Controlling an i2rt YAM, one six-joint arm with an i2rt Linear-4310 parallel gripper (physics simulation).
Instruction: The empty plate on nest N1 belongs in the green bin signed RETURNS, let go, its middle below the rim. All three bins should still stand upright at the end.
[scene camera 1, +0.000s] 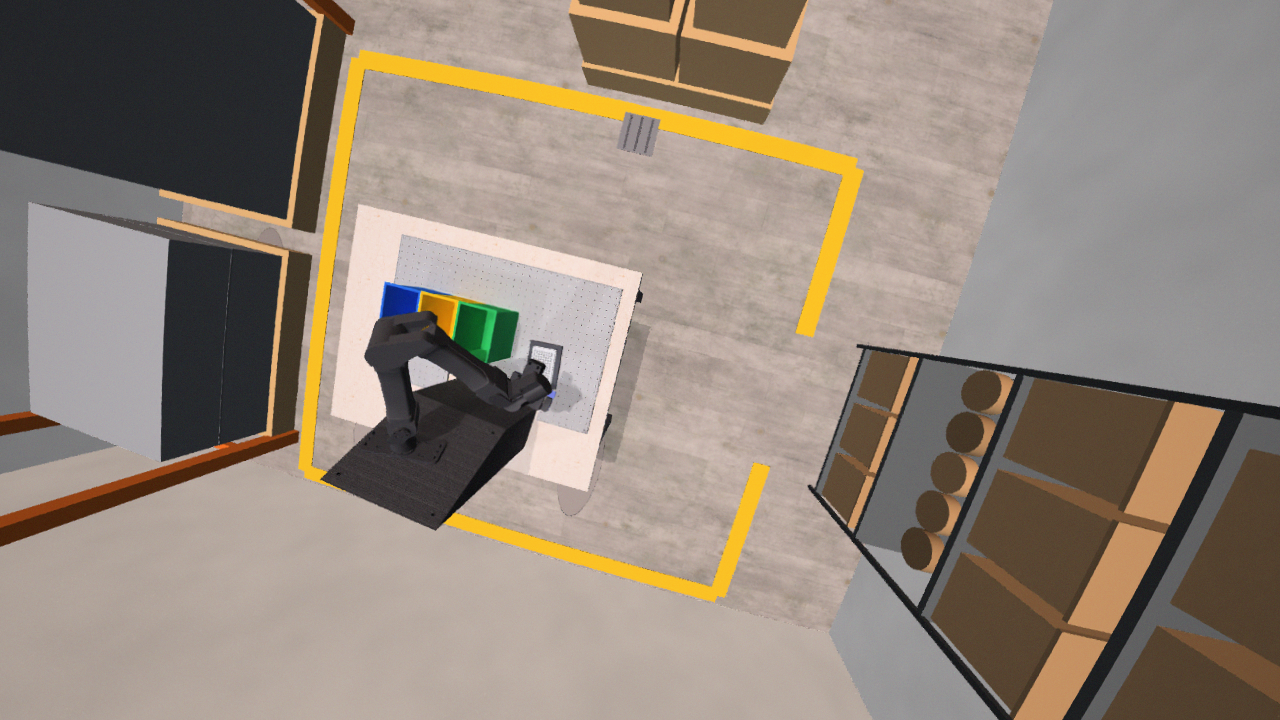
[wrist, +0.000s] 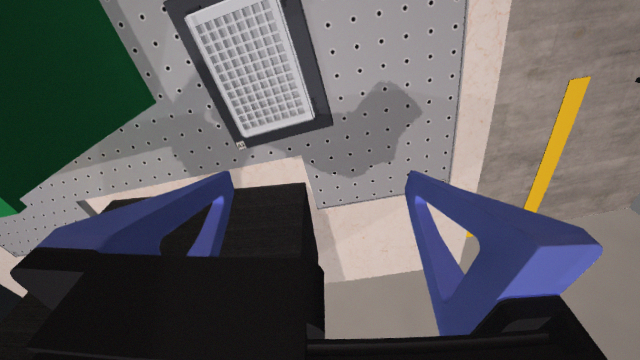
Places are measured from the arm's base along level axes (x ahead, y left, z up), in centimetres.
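Pixels of known places: gripper, fingertip midpoint: (wrist: 319, 180); arm's base, link origin: (scene camera 1: 404, 446).
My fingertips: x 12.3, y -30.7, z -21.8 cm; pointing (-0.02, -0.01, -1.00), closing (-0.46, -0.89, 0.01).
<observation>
For each thing: its top centre in the pictures, then the offset to it from my fingertips. Level surfaces: height alone.
- white gridded plate, top centre: (wrist: 254, 72) (scene camera 1: 541, 365) dx +4.9, dy +4.3, dz -14.4 cm
- dark nest, top centre: (wrist: 256, 70) (scene camera 1: 542, 365) dx +4.9, dy +4.3, dz -15.6 cm
- green bin, top centre: (scene camera 1: 472, 333) dx +17.3, dy +20.7, dz +0.9 cm
- yellow bin, top centre: (scene camera 1: 434, 323) dx +20.7, dy +33.3, dz +0.9 cm
- blue bin, top centre: (scene camera 1: 398, 313) dx +24.1, dy +45.9, dz +0.9 cm
- perforated board, surface height: dz -17.0 cm
The white gridded plate (scene camera 1: 543, 352) (wrist: 252, 70) lies on the dark nest (scene camera 1: 559, 358) (wrist: 311, 65); in the wrist view its far end is cut off by the top edge. No N1 sign can be read. My gripper (scene camera 1: 546, 382) (wrist: 319, 180) is open, with nothing between its blue fingers. It is above the board, by the near end of the nest, and the plate lies beyond the fingertips in the wrist view. The green bin (scene camera 1: 474, 328) (wrist: 60, 90) stands upright left of the nest. Its RETURNS sign cannot be read.
The yellow bin (scene camera 1: 438, 310) and blue bin (scene camera 1: 400, 299) stand upright in a row left of the green bin. The arm passes in front of the bins in the scene view. A perforated board (scene camera 1: 581, 313) (wrist: 400, 45) lies under the nest. The dark arm base (scene camera 1: 393, 488) is at the table's near side.
</observation>
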